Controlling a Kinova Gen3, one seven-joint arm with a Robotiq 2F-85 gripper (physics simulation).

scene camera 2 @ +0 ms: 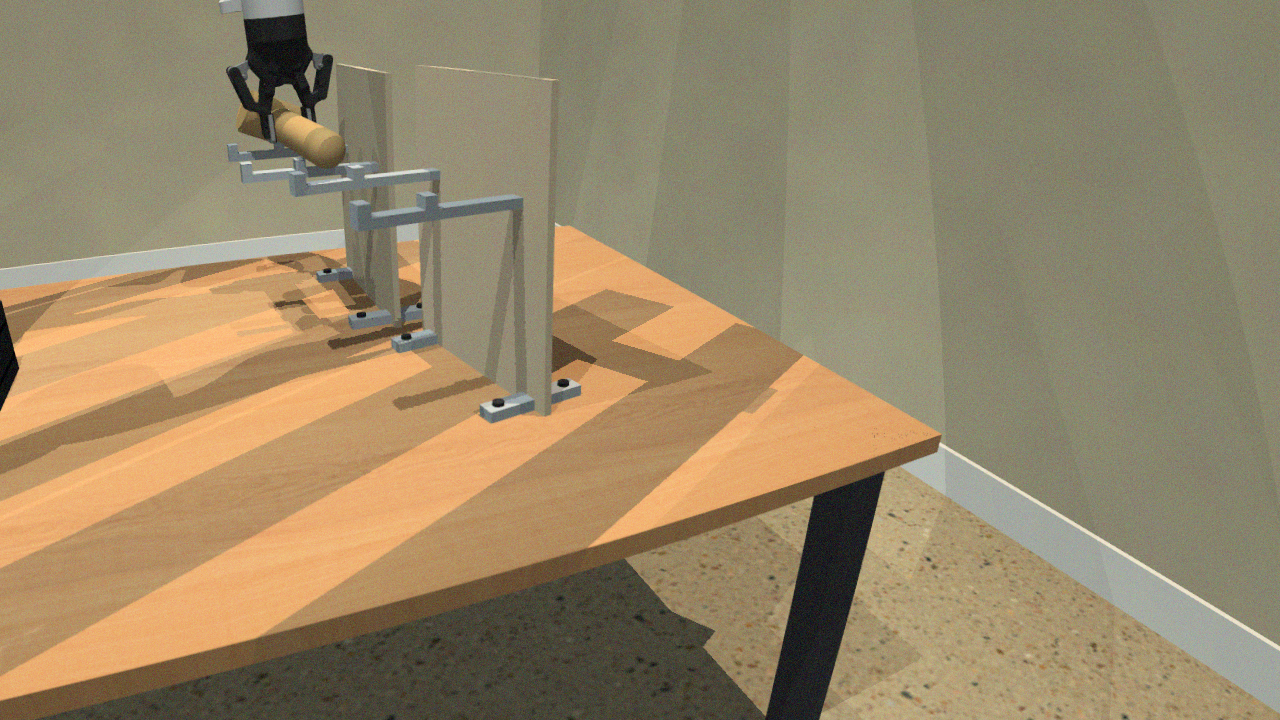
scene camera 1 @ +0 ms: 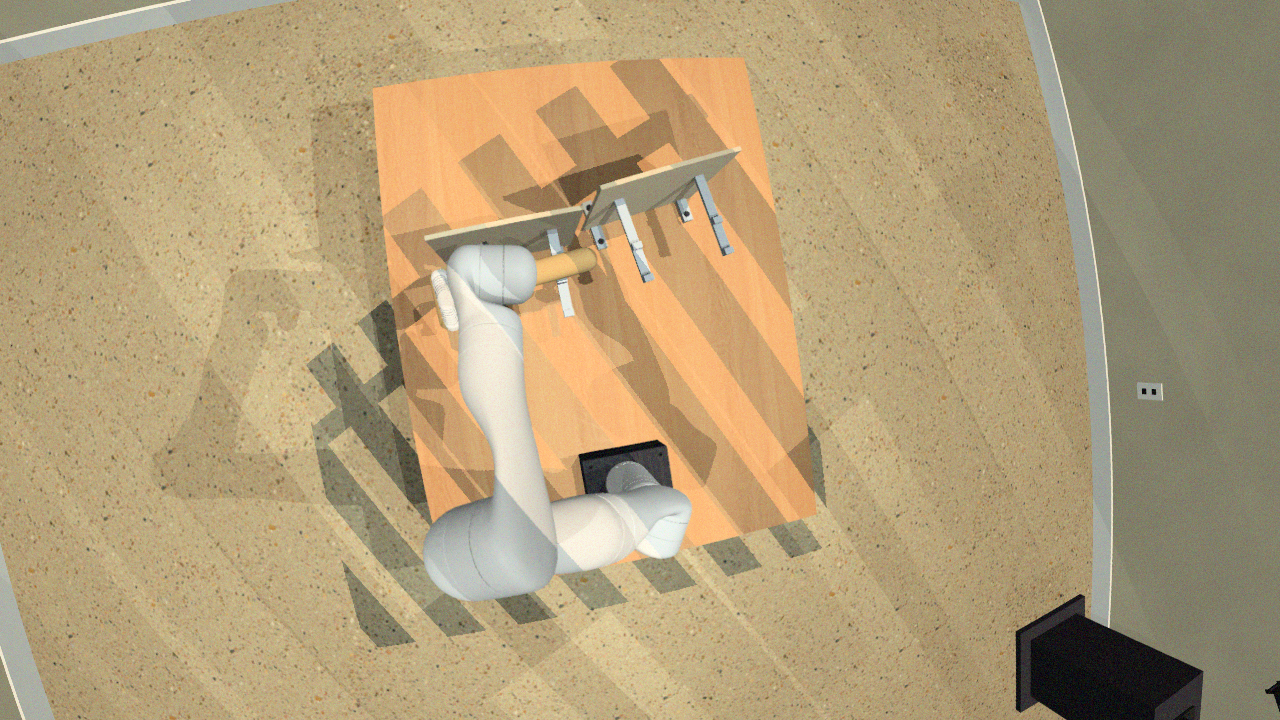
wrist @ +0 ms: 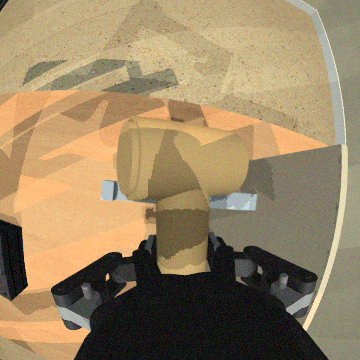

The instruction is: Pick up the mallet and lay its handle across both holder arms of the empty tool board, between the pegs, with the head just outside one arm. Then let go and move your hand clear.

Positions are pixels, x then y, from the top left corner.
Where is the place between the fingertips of the gripper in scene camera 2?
At 291,138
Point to a tool board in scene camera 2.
At 486,143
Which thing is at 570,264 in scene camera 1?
A wooden mallet.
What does the gripper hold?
A wooden mallet.
